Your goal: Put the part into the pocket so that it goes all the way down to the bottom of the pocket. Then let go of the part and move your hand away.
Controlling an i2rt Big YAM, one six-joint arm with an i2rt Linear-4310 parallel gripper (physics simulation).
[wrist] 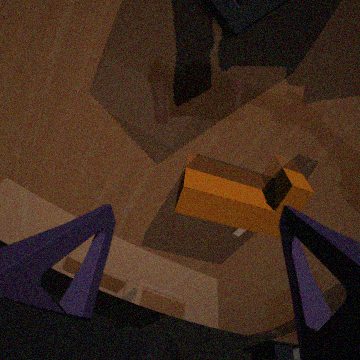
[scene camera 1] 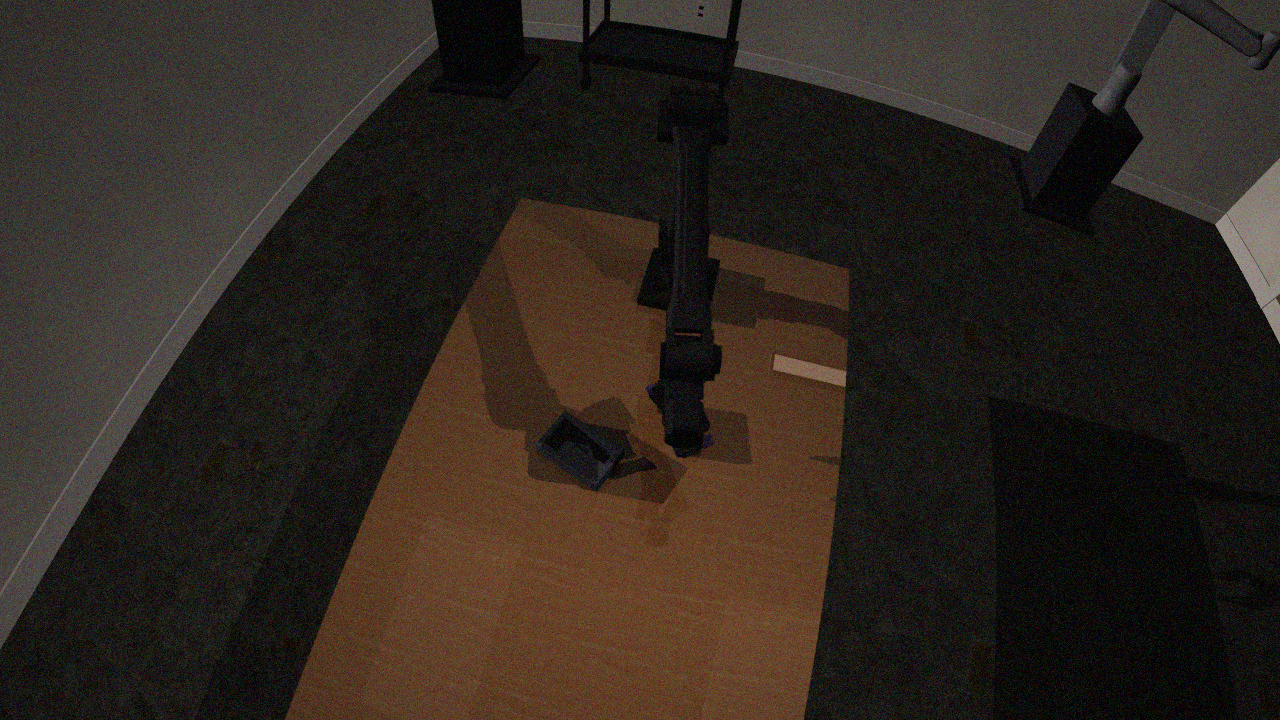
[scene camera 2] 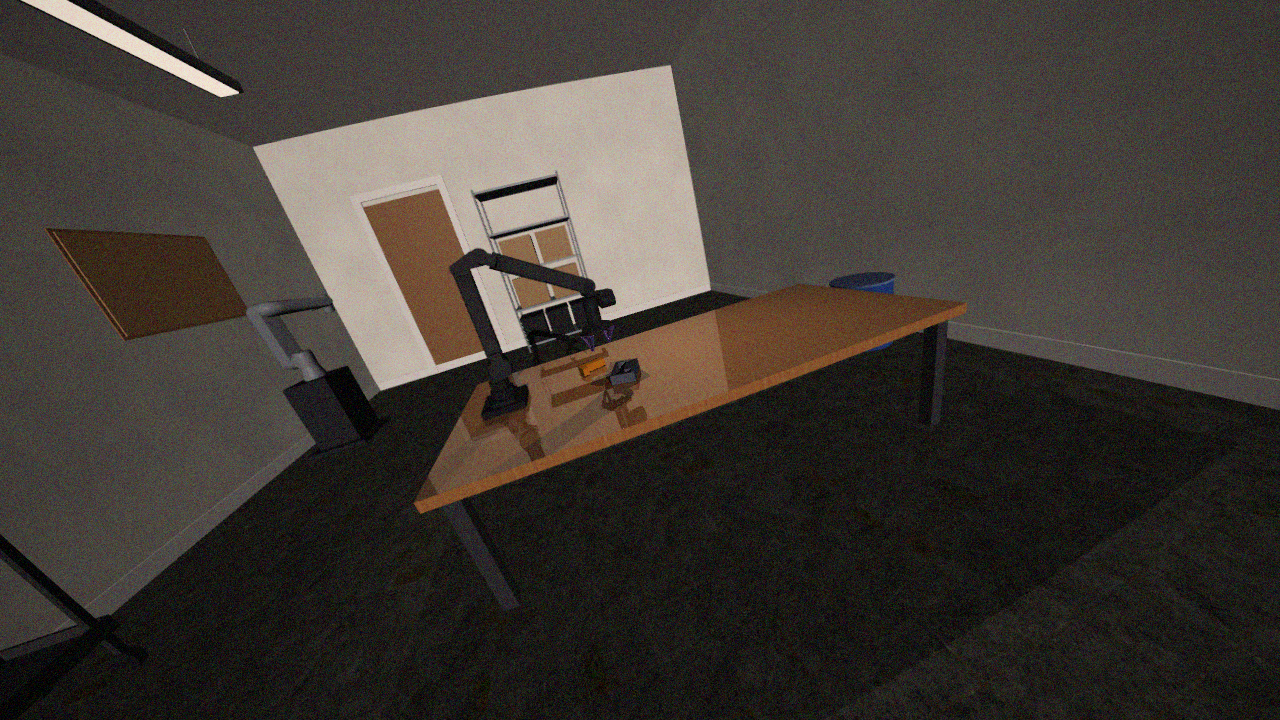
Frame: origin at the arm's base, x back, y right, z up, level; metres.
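Seen in the pictures: gripper, between the fingertips: (wrist: 194, 214) (scene camera 2: 601, 346); arm's base, origin of its link: (scene camera 2: 506, 398).
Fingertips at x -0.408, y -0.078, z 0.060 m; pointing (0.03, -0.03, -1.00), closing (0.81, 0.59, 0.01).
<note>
Offsets run from my fingertips to a thing's middle. Level surfaces: height alone.
The part, an orange L-shaped block @(dx +0.056, dy -0.009, dz -0.073 m) (scene camera 2: 591, 368) (wrist: 225, 197), lies on the table under the gripper; the arm hides it in scene camera 1. In the wrist view its long bar runs left to right and its short leg is at the right, near the right fingertip. The pocket is in a dark grey rectangular block @(dx -0.050, dy +0.165, dz -0.070 m) (scene camera 1: 569, 465) (scene camera 2: 624, 378) (wrist: 242, 17), left of the gripper in scene camera 1 and partly cut off at the wrist view's top. My gripper (scene camera 1: 680, 416) (scene camera 2: 599, 337) (wrist: 194, 214) is open and empty above the part, its purple fingers wide apart.
The wooden table @(dz -0.088 m) (scene camera 1: 572, 617) (scene camera 2: 760, 340) carries the arm's black base (scene camera 1: 656, 284) (scene camera 2: 504, 402). A pale strip (scene camera 1: 808, 369) shows at the table's right edge in scene camera 1. Dark arm shadows cross the tabletop around the part and the pocket block.
</note>
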